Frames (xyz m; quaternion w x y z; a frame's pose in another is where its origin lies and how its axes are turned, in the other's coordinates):
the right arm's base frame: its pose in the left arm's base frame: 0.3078 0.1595 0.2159 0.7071 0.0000 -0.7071 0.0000
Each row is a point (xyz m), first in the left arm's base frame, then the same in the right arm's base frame.
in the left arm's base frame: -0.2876 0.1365 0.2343
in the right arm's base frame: 0.0184 -0.0230 0.5954
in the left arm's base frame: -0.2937 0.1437 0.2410
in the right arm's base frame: 0.0251 -0.0158 0.6015
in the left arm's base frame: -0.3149 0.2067 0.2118
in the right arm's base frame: -0.0041 0.0472 0.6227
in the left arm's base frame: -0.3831 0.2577 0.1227
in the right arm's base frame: -0.0932 0.0982 0.6909
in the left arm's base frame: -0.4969 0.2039 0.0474
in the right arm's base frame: -0.1685 0.0444 0.8047
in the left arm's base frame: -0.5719 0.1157 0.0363
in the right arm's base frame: -0.1796 -0.0438 0.8797
